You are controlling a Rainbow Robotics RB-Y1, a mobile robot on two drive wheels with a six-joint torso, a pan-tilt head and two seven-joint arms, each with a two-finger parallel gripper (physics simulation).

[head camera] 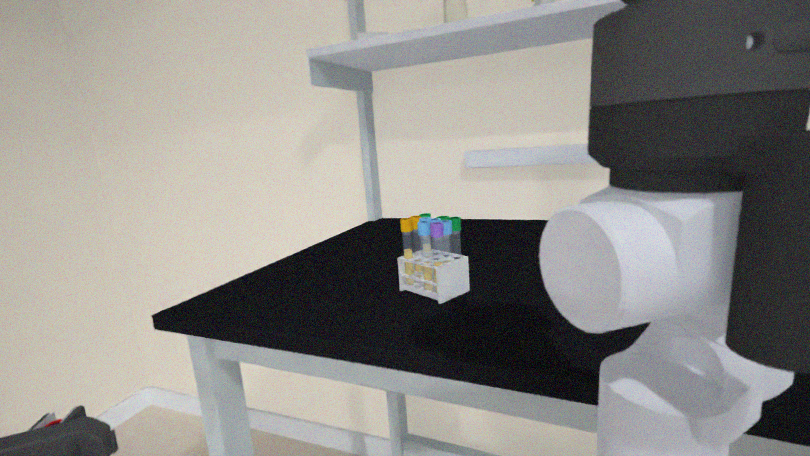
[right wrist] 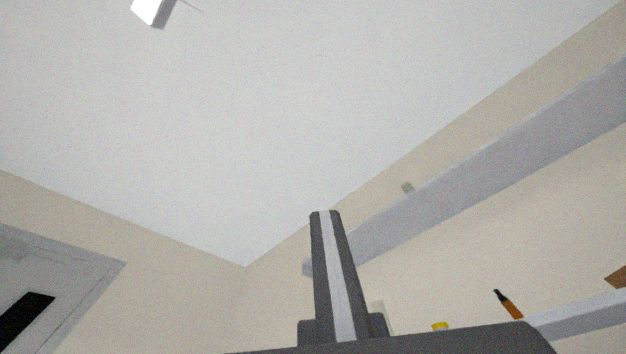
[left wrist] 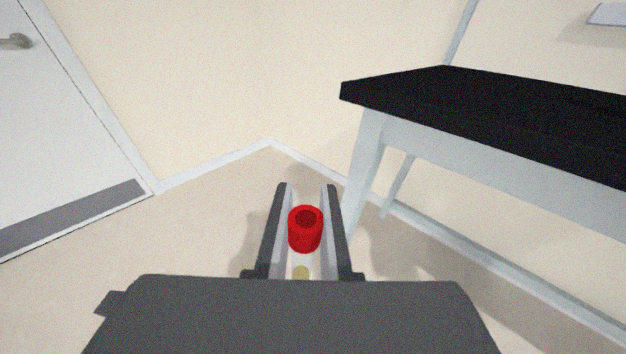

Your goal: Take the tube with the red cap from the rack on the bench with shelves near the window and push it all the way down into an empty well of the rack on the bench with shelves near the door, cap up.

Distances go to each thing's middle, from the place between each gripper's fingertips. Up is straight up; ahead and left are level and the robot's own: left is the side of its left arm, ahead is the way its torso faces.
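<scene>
Rack [head camera: 452, 278]: 6 cm above my left hand, 8 cm ahead of it, 47 cm to the right of it.
From the rack, my right hand: 410 mm above it, 440 mm short of it, 20 mm to the left of it.
</scene>
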